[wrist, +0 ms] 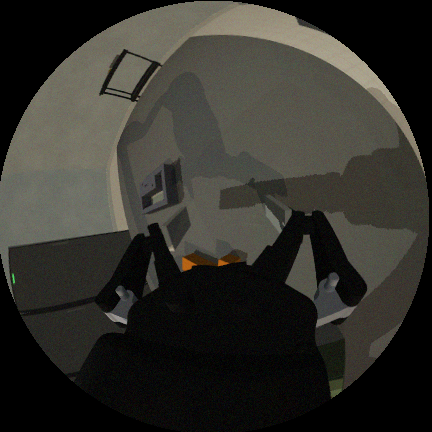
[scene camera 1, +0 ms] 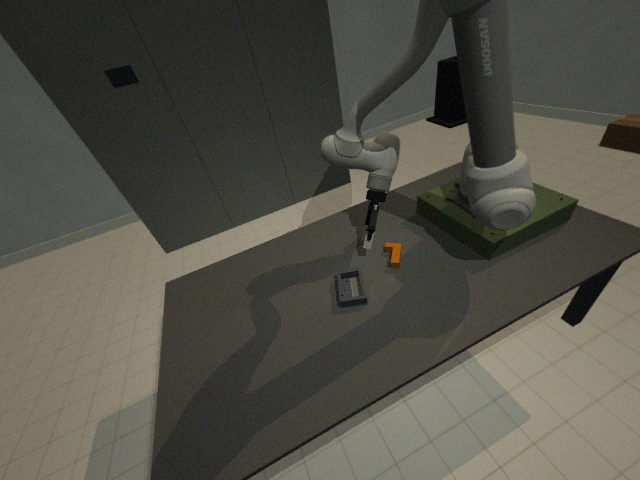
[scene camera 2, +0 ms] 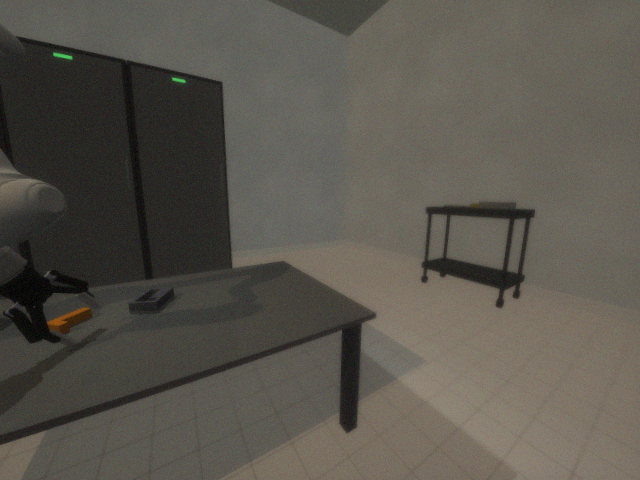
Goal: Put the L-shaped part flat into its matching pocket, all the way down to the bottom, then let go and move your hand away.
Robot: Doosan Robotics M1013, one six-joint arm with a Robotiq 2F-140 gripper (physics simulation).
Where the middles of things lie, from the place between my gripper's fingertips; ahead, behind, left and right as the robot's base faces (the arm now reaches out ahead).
The grey pocket block (scene camera 2: pixel 153 299) lies 17 cm to the left of my hand, 14 cm ahead of it and 1 cm below it.
